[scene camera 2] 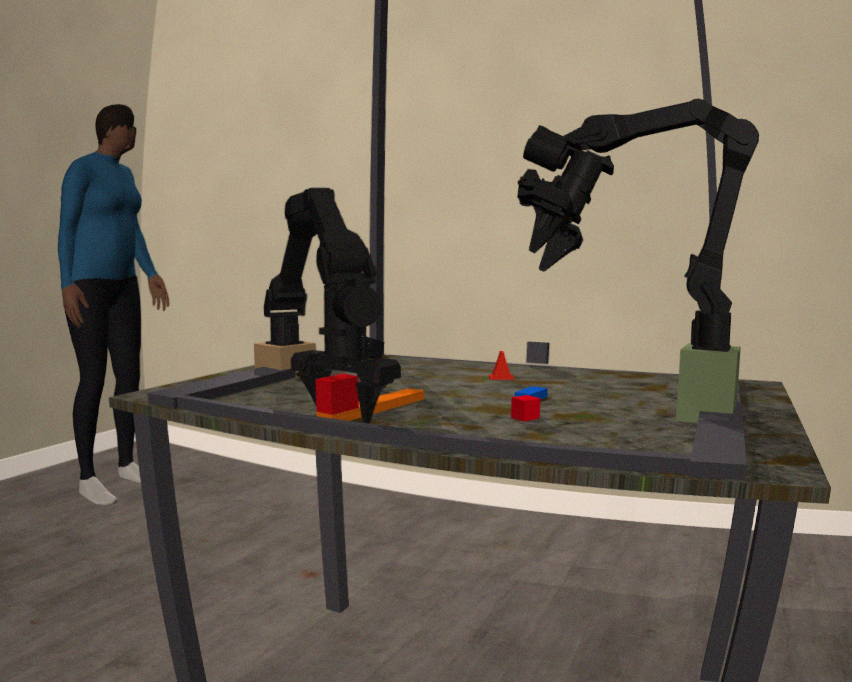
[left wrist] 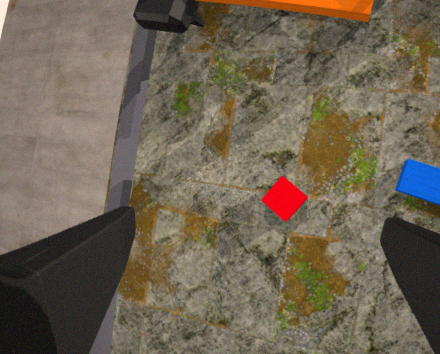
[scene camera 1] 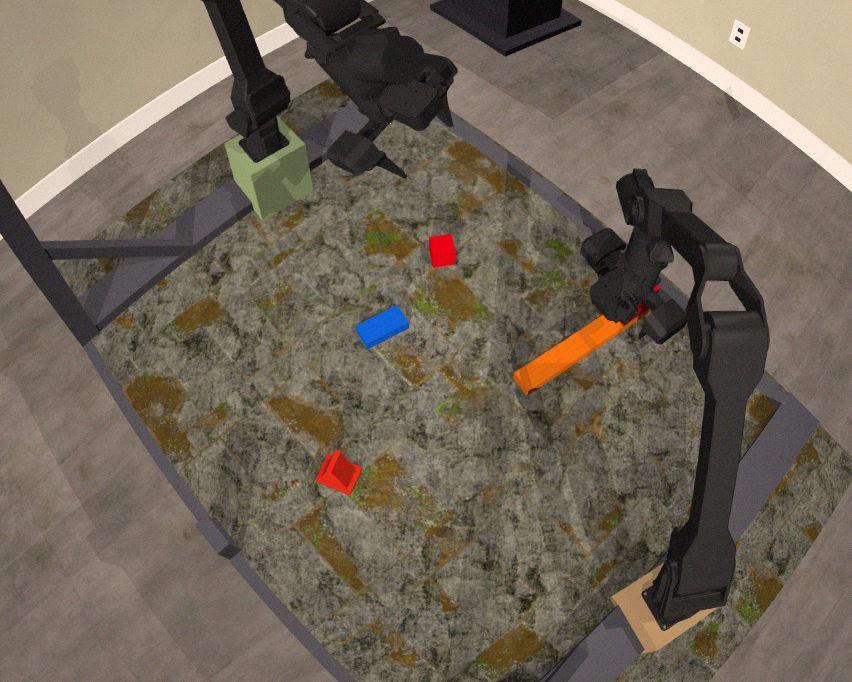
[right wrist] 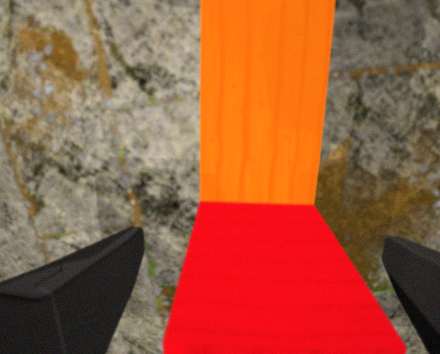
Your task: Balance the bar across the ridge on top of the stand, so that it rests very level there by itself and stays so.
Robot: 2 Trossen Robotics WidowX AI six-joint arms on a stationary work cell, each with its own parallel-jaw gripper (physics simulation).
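Frame: origin at the left arm's base, x ahead, y left, z up, level; centimetres.
Seen in the pictures: left gripper, fingertip midpoint: (scene camera 2: 536,261) (left wrist: 261,225) (scene camera 1: 427,150); right gripper, fingertip midpoint: (scene camera 2: 344,419) (right wrist: 264,244); left arm's base, origin of the base link: (scene camera 2: 711,348) (scene camera 1: 263,143); right arm's base, origin of the base link: (scene camera 2: 284,343) (scene camera 1: 671,599).
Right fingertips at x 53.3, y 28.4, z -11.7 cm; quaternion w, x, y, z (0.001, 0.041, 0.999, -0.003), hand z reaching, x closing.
Note:
Offsets run from my right fingertips to a thing's top centre.
The orange bar (scene camera 1: 568,354) (scene camera 2: 397,401) (left wrist: 320,7) (right wrist: 262,100) lies flat on the table, with a red block @[dx +0.6, dy +0.9, dz +6.8 cm] (scene camera 2: 336,393) (right wrist: 280,285) on one end. The red stand (scene camera 1: 337,472) (scene camera 2: 501,367), with a narrow ridge on top, stands apart from the bar, at the lower left of scene camera 1. My right gripper (scene camera 1: 632,314) (scene camera 2: 341,412) (right wrist: 264,244) is open and low, its fingers on either side of the bar's red-block end. My left gripper (scene camera 1: 427,150) (scene camera 2: 538,259) (left wrist: 261,225) is open and empty, high above the table. The stand does not show in either wrist view.
A small red cube @[dx -24.3, dy -15.4, dz +3.3 cm] (scene camera 1: 441,251) (scene camera 2: 525,408) (left wrist: 284,198) and a flat blue block @[dx -19.6, dy -29.7, dz +1.6 cm] (scene camera 1: 382,327) (scene camera 2: 531,393) (left wrist: 422,181) lie on the table between the left arm's base and the bar. A dark frame rail (scene camera 2: 454,442) runs along the table edge near the red block.

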